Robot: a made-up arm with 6 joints.
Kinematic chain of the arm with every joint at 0, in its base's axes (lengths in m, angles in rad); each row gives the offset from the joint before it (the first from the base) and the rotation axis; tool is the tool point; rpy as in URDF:
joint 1: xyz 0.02 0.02 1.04 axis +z
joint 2: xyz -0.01 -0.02 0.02 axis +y
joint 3: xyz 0 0.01 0.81 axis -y
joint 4: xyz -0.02 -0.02 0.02 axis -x
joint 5: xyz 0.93 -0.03 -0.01 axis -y
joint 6: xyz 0.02 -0.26 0 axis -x
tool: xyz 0 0.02 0.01 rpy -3.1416 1.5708 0
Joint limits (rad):
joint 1: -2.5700..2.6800
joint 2: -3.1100..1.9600
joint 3: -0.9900..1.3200
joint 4: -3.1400..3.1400
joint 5: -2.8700..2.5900
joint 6: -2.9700..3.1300
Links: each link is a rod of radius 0.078 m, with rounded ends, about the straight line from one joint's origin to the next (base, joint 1, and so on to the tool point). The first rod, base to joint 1, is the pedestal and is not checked.
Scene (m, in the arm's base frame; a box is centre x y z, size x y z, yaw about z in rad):
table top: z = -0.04
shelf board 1: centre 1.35 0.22 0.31 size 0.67 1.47 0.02 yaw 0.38
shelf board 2: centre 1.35 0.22 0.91 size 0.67 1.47 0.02 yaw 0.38
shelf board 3: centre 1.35 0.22 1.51 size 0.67 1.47 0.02 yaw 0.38
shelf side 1: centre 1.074 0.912 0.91 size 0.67 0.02 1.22 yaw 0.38
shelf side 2: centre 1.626 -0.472 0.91 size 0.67 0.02 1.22 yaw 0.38
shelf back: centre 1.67 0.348 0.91 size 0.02 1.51 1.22 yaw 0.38
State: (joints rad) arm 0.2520 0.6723 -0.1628 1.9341 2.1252 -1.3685
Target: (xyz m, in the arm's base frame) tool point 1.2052 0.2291 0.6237
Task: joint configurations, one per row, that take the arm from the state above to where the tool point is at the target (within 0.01 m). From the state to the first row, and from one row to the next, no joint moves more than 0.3 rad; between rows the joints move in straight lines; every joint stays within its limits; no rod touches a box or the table.
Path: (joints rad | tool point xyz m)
1: 0.2151 0.4840 -0.4254 1.9531 2.1252 -1.3578 | 1.1190 0.3381 1.2634
2: 0.1783 0.2957 -0.6880 1.9720 2.1252 -1.3470 | 0.9489 0.2700 1.2640
3: 0.1414 0.1074 -0.9506 1.9910 2.1252 -1.3363 | 0.7630 0.2129 1.2406
4: 0.0747 0.3775 -0.9362 1.9582 2.1265 -1.3399 | 0.8099 0.1567 1.0360
5: 0.0080 0.6476 -0.9217 1.9255 2.1279 -1.3434 | 0.7978 0.0945 0.8255
6: -0.0588 0.9177 -0.9072 1.8927 2.1292 -1.3470 | 0.7260 0.0377 0.6237
7: 0.0020 0.9826 -0.6846 1.8953 2.1281 -1.3550 | 0.8990 0.0817 0.6035
8: 0.0627 1.0476 -0.4620 1.8978 2.1271 -1.3630 | 1.0605 0.1462 0.6037
9: 0.1234 1.1125 -0.2393 1.9003 2.1260 -1.3710 | 1.2053 0.2291 0.6238

